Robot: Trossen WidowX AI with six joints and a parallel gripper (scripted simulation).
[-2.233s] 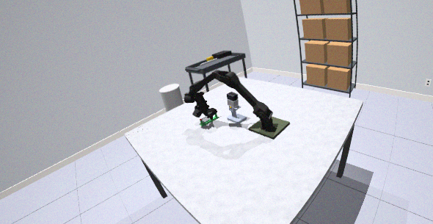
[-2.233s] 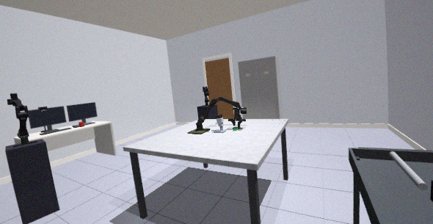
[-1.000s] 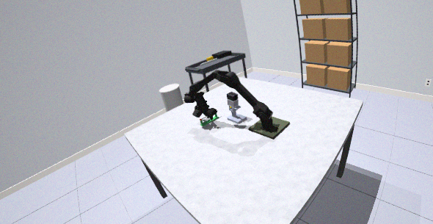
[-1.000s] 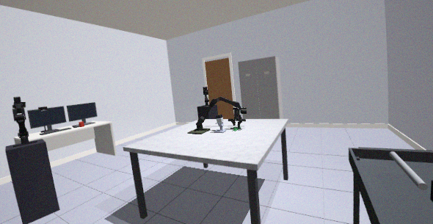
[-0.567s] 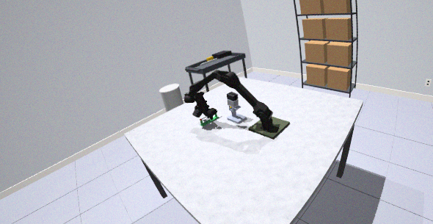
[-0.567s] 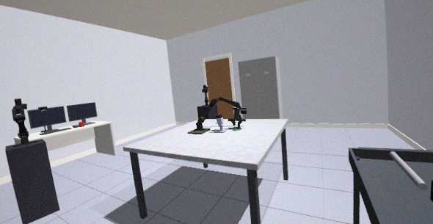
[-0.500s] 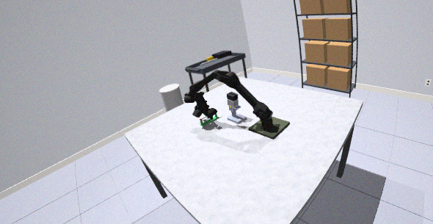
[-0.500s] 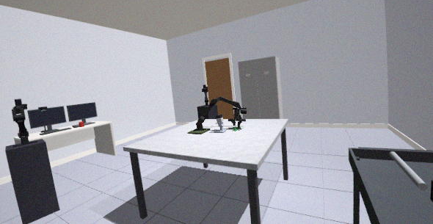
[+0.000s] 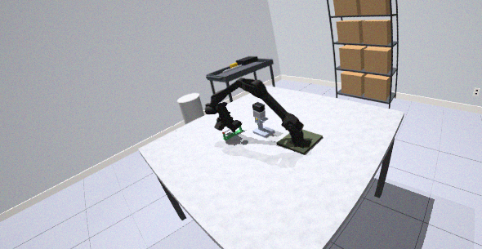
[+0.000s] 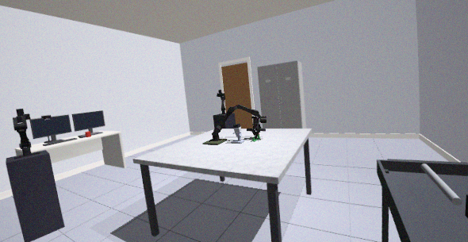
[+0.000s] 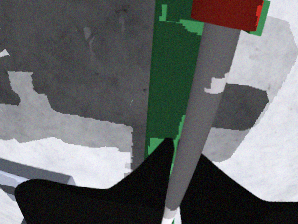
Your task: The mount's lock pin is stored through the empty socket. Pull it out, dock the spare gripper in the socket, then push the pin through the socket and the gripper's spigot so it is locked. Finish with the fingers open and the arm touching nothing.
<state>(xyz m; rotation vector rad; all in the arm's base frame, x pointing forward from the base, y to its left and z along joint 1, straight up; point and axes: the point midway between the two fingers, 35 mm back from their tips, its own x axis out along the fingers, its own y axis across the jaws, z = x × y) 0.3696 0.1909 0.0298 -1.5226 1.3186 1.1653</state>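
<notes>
Now: the green holder 1 cm to the left of my gripper tip and 1 cm above it. The rest, counted from my gripper tip: mount (12 cm behind, 13 cm to the right, 4 cm above); then spare gripper (11 cm behind, 13 cm to the right, 11 cm above).
</notes>
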